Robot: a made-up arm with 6 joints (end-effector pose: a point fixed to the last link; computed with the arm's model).
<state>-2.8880 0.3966 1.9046 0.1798 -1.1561 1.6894</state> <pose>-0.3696 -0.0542 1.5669 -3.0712 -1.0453 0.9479</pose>
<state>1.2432 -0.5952 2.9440 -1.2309 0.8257 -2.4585</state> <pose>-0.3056 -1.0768 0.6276 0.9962 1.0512 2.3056</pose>
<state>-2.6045 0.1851 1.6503 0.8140 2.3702 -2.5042</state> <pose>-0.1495 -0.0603 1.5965 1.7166 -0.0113 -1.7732</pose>
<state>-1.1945 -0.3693 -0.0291 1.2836 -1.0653 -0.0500</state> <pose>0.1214 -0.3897 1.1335 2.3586 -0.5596 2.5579</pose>
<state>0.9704 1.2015 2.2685 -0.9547 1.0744 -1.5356</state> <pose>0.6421 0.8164 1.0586 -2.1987 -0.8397 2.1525</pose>
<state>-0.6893 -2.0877 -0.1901 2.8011 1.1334 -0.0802</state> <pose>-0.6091 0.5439 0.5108 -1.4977 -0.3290 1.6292</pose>
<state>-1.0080 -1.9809 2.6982 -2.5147 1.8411 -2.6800</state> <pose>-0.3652 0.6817 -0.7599 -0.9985 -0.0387 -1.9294</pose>
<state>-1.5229 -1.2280 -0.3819 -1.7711 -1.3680 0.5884</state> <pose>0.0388 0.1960 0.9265 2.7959 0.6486 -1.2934</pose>
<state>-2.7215 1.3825 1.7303 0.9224 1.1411 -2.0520</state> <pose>-1.2266 -0.5635 0.6479 -2.8873 0.6390 -2.2999</pose>
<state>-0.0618 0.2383 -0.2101 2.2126 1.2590 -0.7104</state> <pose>0.7758 -0.0079 0.6266 1.7378 -0.0081 -0.0997</pose>
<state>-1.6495 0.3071 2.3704 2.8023 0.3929 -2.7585</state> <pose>0.1087 0.0849 1.5524 -2.2193 -0.1623 -2.7761</pose>
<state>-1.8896 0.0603 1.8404 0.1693 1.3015 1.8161</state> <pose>-0.0099 0.1183 1.6569 -0.9383 1.3206 2.4302</pose>
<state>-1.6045 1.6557 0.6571 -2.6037 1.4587 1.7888</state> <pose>0.0176 -1.0860 -0.4918 1.6055 -0.7290 1.2567</pose>
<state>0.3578 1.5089 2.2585 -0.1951 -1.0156 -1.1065</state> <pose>1.2281 0.4034 0.7328 0.2089 1.2411 2.9835</pose>
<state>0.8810 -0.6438 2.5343 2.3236 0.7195 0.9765</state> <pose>-0.7822 -0.9047 0.7585 2.9236 0.4364 2.1058</pose>
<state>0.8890 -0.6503 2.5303 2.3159 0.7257 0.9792</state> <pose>-0.7774 -0.9139 0.7536 2.9219 0.4416 2.1072</pose>
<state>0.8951 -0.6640 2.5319 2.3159 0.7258 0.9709</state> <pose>-0.7764 -0.9243 0.7364 2.9079 0.4437 2.1106</pose>
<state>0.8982 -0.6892 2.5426 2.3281 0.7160 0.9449</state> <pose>-0.7809 -0.9360 0.6992 2.8734 0.4415 2.1172</pose>
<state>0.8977 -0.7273 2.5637 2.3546 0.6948 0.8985</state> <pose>-0.7907 -0.9475 0.6394 2.8141 0.4360 2.1264</pose>
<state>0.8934 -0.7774 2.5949 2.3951 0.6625 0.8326</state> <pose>-0.8037 -0.9556 0.5579 2.7277 0.4303 2.1351</pose>
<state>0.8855 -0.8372 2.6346 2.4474 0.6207 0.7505</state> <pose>-0.8170 -0.9566 0.4590 2.6143 0.4282 2.1382</pose>
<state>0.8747 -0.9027 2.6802 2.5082 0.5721 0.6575</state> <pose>-0.8272 -0.9479 0.3501 2.4776 0.4315 2.1302</pose>
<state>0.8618 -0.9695 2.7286 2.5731 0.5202 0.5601</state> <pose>-0.8321 -0.9291 0.2399 2.3248 0.4383 2.1066</pose>
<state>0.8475 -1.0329 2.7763 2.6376 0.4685 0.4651</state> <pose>-0.8317 -0.9019 0.1372 2.1671 0.4445 2.0672</pose>
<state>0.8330 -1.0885 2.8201 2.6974 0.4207 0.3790</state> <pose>-0.8271 -0.8705 0.0492 2.0182 0.4457 2.0180</pose>
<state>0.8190 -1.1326 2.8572 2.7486 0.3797 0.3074</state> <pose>-0.8209 -0.8394 -0.0191 1.8913 0.4409 1.9680</pose>
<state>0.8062 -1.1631 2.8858 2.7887 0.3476 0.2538</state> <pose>-0.8160 -0.8126 -0.0661 1.7957 0.4325 1.9258</pose>
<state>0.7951 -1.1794 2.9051 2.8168 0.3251 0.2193</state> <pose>-0.8143 -0.7929 -0.0922 1.7350 0.4244 1.8969</pose>
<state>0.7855 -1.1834 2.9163 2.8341 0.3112 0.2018</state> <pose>-0.8166 -0.7799 -0.1010 1.7053 0.4189 1.8812</pose>
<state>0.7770 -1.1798 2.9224 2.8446 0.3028 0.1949</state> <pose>-0.8214 -0.7713 -0.0994 1.6949 0.4156 1.8743</pose>
